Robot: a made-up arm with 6 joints.
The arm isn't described. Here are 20 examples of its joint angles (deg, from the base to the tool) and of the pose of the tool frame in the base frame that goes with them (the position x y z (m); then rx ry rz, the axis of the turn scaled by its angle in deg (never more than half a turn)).
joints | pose
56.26 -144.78 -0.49 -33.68 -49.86 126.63 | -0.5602 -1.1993 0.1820 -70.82 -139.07 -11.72
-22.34 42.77 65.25 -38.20 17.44 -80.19 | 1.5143 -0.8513 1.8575 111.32 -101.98 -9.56
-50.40 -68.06 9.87 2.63 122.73 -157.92 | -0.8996 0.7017 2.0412 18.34 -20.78 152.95
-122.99 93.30 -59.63 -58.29 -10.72 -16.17 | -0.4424 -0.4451 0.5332 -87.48 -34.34 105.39
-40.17 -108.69 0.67 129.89 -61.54 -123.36 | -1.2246 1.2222 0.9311 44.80 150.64 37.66
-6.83 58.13 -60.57 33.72 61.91 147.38 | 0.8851 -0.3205 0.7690 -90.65 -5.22 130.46
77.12 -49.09 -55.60 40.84 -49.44 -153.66 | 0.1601 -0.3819 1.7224 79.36 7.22 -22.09
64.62 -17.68 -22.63 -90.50 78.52 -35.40 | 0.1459 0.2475 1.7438 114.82 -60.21 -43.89
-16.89 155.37 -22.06 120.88 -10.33 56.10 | -0.1134 0.1425 -0.7145 -54.10 -14.33 -162.46
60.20 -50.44 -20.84 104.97 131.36 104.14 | -0.2757 -0.4358 2.1858 22.75 109.15 32.80
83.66 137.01 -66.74 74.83 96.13 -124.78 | 0.1157 0.1137 -0.1757 9.43 98.63 -73.53
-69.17 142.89 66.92 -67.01 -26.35 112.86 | 0.2232 -0.7560 -1.1129 32.99 19.59 -3.61
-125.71 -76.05 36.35 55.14 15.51 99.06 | 0.9318 1.5080 1.7327 78.27 -85.98 46.85
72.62 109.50 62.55 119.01 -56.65 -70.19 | 0.4981 1.8823 -0.0964 -54.44 -32.27 68.64
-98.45 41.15 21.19 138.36 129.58 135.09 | -0.0681 -1.6766 1.6474 136.56 33.47 -81.87
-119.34 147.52 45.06 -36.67 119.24 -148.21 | -0.3672 -0.2517 -1.1284 14.14 164.53 39.00
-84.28 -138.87 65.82 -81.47 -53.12 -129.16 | -0.1694 1.6683 -0.3111 35.10 -27.68 51.79
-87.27 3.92 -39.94 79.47 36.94 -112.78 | -0.0291 -0.8225 1.7948 47.00 -46.47 -60.59
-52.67 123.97 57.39 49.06 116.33 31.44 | 0.8215 -1.3484 -0.6260 -51.28 -71.69 28.20
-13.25 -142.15 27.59 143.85 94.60 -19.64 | -1.4963 0.5464 -0.3323 167.61 12.17 31.84
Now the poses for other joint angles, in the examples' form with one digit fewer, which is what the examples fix.
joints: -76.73 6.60 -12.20 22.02 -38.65 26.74
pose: 0.004 -0.935 1.967 -3.6 33.2 -38.7
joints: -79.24 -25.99 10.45 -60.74 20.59 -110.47
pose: -0.061 -0.183 2.240 -91.7 138.8 -21.3
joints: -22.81 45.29 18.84 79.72 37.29 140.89
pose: 1.598 -0.757 1.560 138.0 -15.5 -64.1
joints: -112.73 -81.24 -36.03 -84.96 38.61 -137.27
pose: 0.272 0.590 1.331 -63.1 112.4 -82.9
